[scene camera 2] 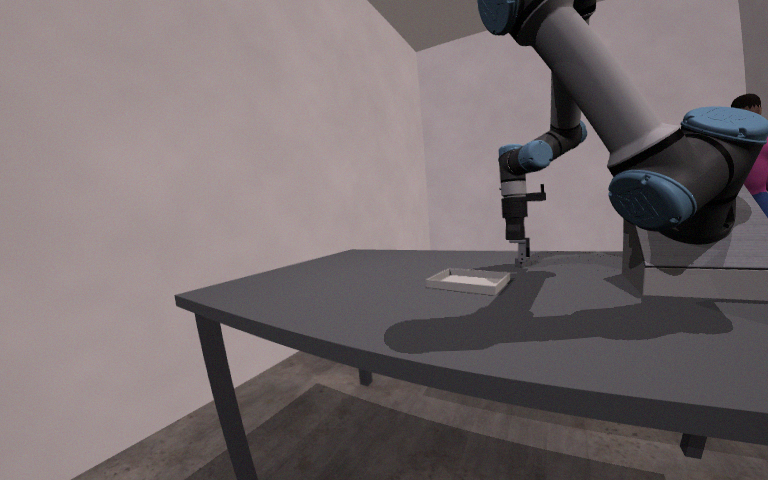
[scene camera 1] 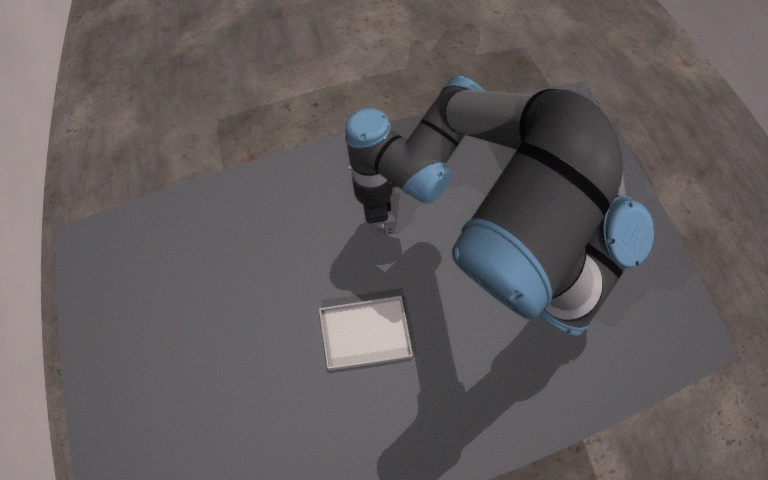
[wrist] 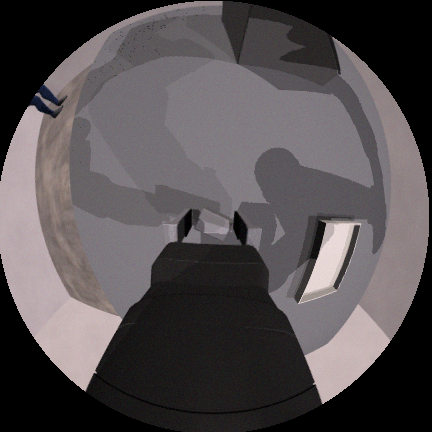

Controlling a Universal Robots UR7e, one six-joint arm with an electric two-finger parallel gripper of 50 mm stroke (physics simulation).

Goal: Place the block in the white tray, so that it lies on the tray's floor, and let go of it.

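Frame: origin at the arm's base, x ahead, y down, z left, level; metres.
Where they show: gripper, fingertip midpoint: (scene camera 2: 524, 260) (scene camera 1: 387, 221) (wrist: 212, 218).
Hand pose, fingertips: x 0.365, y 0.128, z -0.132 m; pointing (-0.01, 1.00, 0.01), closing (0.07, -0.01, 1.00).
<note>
Each offset is from my fingertips to the top centre of the thing. Level surfaces: height alone.
The small light-grey block @[dx +0.007, dy -0.008, dz +0.000 m] (wrist: 212, 221) shows in the wrist view between and beyond the two fingers, turned at an angle to them. My gripper (scene camera 1: 386, 227) (scene camera 2: 522, 261) (wrist: 212, 218) is open and points down, low over the table, with one finger to either side of the block in the wrist view. Nothing is held. In the scene views the block cannot be told apart from the fingers. The white tray @[dx +0.101, dy -0.002, dz +0.236 m] (scene camera 1: 365, 336) (scene camera 2: 461, 286) (wrist: 331, 257) is empty and stands on the table apart from the gripper, below it in scene camera 1 and to its right in the wrist view.
The grey table @[dy +0.018 m] (scene camera 1: 169, 294) (scene camera 2: 317, 305) carries the tray. The arm's upper links (scene camera 1: 557, 169) (scene camera 2: 600, 73) arch over the table's right part. A grey base box (scene camera 2: 702, 283) (wrist: 285, 45) stands under the arm. A person (scene camera 2: 757, 169) (wrist: 47, 100) stands beyond the table.
</note>
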